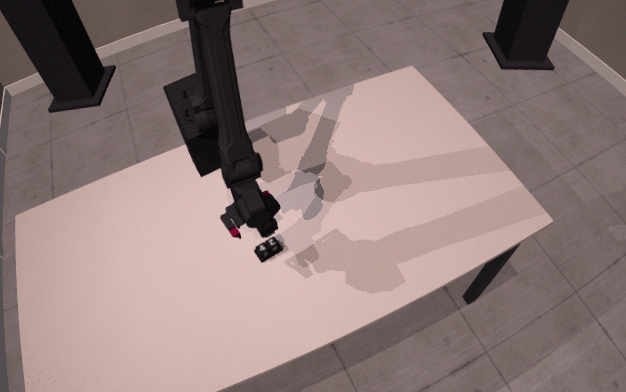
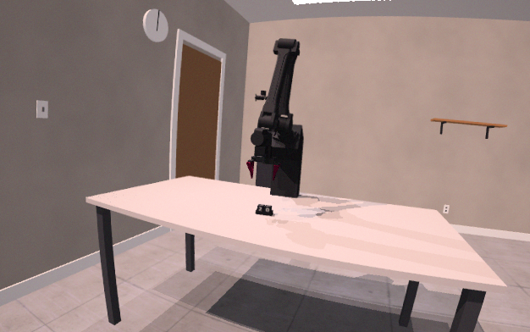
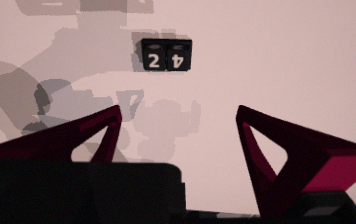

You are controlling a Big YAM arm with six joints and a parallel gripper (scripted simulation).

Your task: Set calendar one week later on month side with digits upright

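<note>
Right now my hand is 140 mm above the black calendar block. Round my hand: black tray 10 mm behind, 20 mm to the left, 160 mm below.
</note>
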